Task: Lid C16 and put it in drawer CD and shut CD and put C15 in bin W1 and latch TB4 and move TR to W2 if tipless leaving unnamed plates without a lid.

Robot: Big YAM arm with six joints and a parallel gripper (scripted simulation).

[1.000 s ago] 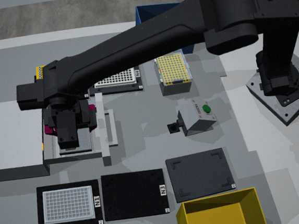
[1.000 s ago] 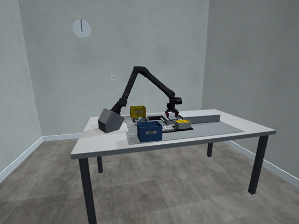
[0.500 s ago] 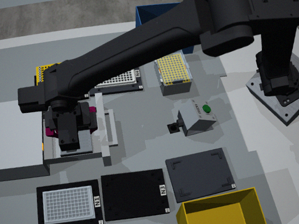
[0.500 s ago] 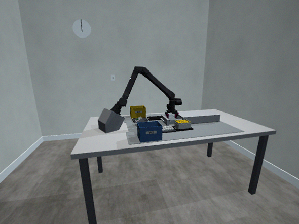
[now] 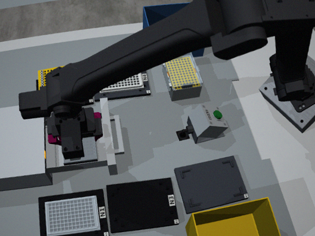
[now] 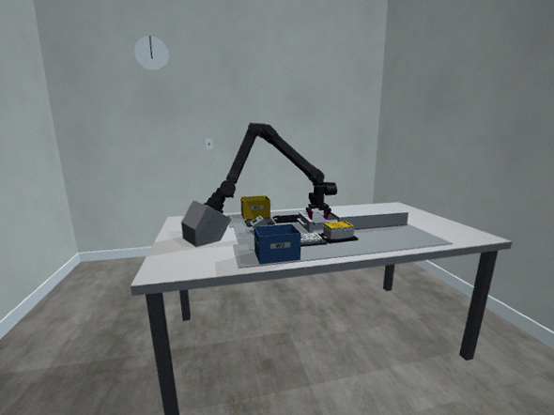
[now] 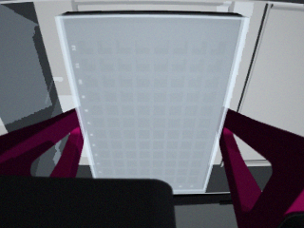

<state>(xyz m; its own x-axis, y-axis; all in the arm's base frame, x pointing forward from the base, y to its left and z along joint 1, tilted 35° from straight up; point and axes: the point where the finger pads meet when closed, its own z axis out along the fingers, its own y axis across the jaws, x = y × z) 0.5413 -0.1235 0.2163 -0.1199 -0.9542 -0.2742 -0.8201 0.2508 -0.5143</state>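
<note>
Right now my hand is right at the plate lid. Round my hand: cooler drawer: 4 cm ahead, 1 cm to the right, 2 cm below; then black plate: right at my hand; then cooler CD: 16 cm ahead, 3 cm to the right, 1 cm below.
</note>
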